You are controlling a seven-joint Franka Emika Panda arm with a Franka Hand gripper.
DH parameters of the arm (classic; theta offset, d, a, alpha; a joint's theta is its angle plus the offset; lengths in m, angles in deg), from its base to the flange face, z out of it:
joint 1: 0 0.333 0 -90
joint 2: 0 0 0 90
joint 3: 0 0.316 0.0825 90
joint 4: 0 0 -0.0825 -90
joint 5: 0 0.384 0 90
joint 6: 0 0 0.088 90
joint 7: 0 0.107 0 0
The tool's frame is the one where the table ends.
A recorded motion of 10 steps. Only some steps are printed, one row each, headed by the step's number.
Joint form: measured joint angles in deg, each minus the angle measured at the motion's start. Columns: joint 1, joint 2, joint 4, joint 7, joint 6, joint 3, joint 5.
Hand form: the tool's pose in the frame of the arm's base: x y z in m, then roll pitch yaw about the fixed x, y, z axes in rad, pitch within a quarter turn. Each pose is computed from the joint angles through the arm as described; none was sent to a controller.
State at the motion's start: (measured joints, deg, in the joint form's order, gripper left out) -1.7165 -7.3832 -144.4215 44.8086 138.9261 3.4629 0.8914
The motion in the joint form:
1: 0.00 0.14 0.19 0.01 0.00 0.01 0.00
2: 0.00 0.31 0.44 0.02 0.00 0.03 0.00
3: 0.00 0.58 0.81 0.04 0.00 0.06 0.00
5: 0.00 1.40 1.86 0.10 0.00 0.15 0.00
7: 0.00 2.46 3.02 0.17 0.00 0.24 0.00
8: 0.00 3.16 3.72 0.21 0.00 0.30 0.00
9: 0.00 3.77 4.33 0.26 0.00 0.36 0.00
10: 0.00 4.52 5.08 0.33 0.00 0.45 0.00
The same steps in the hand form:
1: 0.4556 0.0138 0.3283 -3.1158 -0.0217 -0.7638
2: 0.4570 0.0140 0.3288 -3.1147 -0.0226 -0.7636
3: 0.4591 0.0143 0.3293 -3.1133 -0.0237 -0.7634
5: 0.4650 0.0153 0.3303 -3.1099 -0.0260 -0.7628
7: 0.4715 0.0163 0.3301 -3.1079 -0.0264 -0.7624
8: 0.4754 0.0169 0.3294 -3.1073 -0.0259 -0.7620
9: 0.4788 0.0176 0.3287 -3.1068 -0.0254 -0.7618
10: 0.4830 0.0185 0.3279 -3.1062 -0.0249 -0.7614

